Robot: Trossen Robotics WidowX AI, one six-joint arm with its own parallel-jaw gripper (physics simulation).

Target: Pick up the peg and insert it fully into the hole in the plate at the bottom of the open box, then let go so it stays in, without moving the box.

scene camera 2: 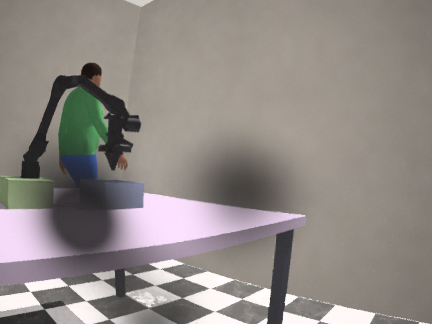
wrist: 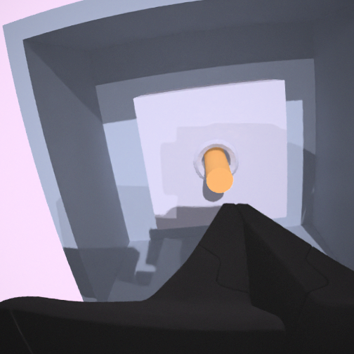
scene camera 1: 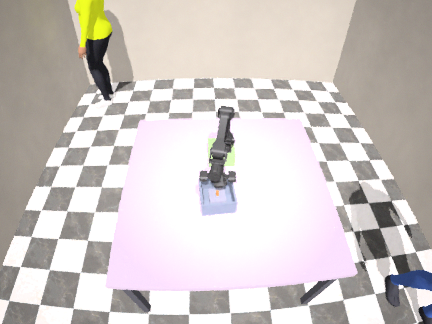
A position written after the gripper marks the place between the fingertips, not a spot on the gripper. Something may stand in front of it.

Observation:
In view: the gripper (wrist: pixel 233 215), a blue-grey box (scene camera 2: pixel 107 194), an orange peg (wrist: pixel 218 175) and a pale plate (wrist: pixel 247 118).
The blue-grey box shows as well in the wrist view (wrist: pixel 76 76) and in scene camera 1 (scene camera 1: pixel 230 205). Scene camera 2 misses the orange peg, which is hidden by the blue-grey box. Scene camera 2 misses the pale plate, which is hidden by the blue-grey box.

